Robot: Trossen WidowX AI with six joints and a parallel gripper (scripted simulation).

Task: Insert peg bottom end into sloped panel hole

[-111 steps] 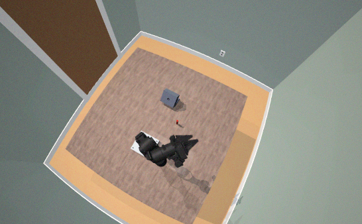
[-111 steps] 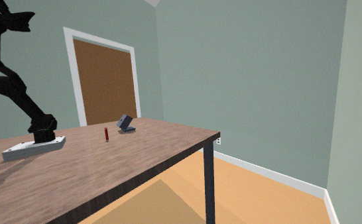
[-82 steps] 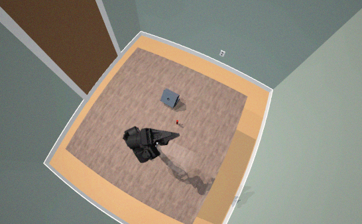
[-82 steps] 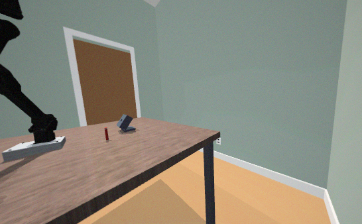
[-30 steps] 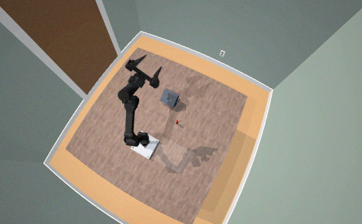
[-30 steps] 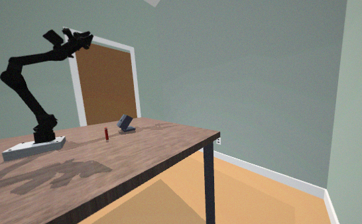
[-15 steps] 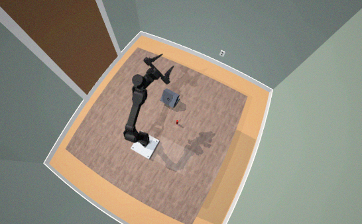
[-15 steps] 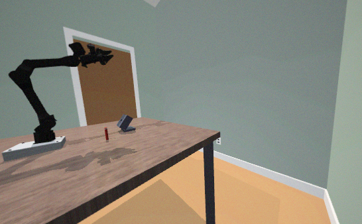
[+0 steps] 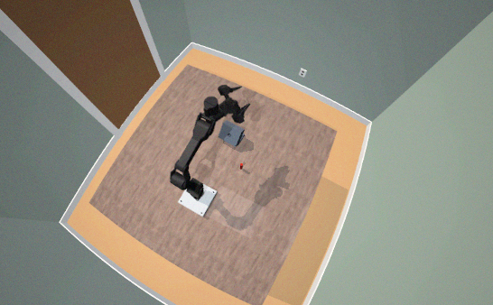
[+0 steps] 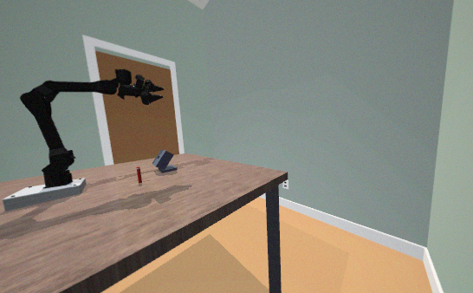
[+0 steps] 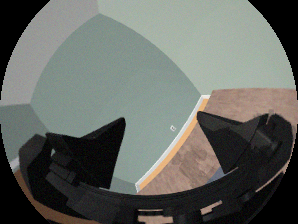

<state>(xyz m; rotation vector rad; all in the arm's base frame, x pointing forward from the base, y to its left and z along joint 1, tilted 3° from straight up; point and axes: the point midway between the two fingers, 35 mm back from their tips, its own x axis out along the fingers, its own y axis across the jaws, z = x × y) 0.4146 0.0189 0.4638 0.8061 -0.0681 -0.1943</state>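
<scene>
Now: gripper tip 16 cm past the red peg, 12 cm to the left of it and 43 cm above it. The rest, counted from my gripper tip: sloped panel 4 cm behind, 6 cm to the left, 41 cm below.
</scene>
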